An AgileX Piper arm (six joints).
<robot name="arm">
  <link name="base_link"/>
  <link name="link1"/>
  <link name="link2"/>
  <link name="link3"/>
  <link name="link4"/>
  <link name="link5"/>
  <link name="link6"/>
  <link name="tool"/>
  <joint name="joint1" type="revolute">
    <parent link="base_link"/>
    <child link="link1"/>
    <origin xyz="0 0 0.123" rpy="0 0 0"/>
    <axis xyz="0 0 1"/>
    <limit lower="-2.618" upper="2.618"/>
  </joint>
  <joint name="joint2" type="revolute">
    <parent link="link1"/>
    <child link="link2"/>
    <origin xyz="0 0 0" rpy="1.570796 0 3.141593"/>
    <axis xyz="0 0 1"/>
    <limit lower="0" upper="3.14"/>
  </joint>
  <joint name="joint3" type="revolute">
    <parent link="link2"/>
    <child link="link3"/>
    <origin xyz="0.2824 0.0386 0" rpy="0 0 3.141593"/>
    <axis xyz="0 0 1"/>
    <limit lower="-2.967" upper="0"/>
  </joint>
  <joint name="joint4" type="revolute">
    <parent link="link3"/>
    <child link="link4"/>
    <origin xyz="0.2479 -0.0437 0" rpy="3.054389 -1.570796 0"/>
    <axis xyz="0 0 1"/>
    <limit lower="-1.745" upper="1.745"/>
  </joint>
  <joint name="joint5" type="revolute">
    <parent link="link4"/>
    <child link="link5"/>
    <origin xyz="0 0 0" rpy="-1.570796 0 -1.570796"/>
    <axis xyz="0 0 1"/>
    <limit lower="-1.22" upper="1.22"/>
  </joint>
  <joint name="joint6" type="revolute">
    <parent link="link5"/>
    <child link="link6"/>
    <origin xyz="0 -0.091 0" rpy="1.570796 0 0"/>
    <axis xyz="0 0 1"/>
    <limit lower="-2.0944" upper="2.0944"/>
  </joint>
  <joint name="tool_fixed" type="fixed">
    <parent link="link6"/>
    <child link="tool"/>
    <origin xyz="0 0 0" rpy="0 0 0"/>
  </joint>
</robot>
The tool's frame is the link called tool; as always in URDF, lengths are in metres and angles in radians.
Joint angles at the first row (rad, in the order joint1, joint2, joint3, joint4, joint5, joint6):
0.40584 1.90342 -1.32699 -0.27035 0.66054 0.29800
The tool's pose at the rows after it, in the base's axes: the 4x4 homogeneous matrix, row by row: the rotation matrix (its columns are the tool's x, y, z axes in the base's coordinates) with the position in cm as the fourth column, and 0 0 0 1 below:
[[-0.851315 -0.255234 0.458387 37.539], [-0.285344 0.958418 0.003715 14.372], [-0.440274 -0.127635 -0.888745 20.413], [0 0 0 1]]
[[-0.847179 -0.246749 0.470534 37.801], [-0.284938 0.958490 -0.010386 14.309], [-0.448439 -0.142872 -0.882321 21.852], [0 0 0 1]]
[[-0.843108 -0.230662 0.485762 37.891], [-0.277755 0.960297 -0.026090 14.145], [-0.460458 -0.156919 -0.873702 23.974], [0 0 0 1]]
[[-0.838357 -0.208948 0.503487 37.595], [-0.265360 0.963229 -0.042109 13.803], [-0.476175 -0.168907 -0.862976 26.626], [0 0 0 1]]
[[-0.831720 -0.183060 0.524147 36.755], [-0.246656 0.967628 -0.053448 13.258], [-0.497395 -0.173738 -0.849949 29.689], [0 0 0 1]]
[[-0.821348 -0.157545 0.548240 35.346], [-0.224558 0.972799 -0.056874 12.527], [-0.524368 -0.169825 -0.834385 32.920], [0 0 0 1]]
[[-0.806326 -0.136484 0.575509 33.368], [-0.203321 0.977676 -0.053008 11.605], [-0.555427 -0.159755 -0.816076 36.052], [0 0 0 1]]
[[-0.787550 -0.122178 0.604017 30.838], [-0.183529 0.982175 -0.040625 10.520], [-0.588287 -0.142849 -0.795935 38.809], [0 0 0 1]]
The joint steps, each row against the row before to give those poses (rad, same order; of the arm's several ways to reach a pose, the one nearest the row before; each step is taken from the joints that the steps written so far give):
0.00001 0.00098 -0.02798 -0.01422 0.02418 0.00001
0.00000 -0.01119 -0.04114 -0.01225 0.04651 0.00001
0.00000 -0.02230 -0.05096 -0.01014 0.06399 -0.00001
0.00000 -0.03623 -0.05046 -0.00922 0.07382 0.00000
0.00000 -0.05258 -0.04334 -0.00513 0.07637 -0.00012
0.00000 -0.06695 -0.03245 -0.00016 0.07139 -0.00169
-0.00002 -0.08046 -0.01605 0.00292 0.06105 -0.00413
0.00003 -0.09437 0.00703 0.00779 0.04640 -0.00565

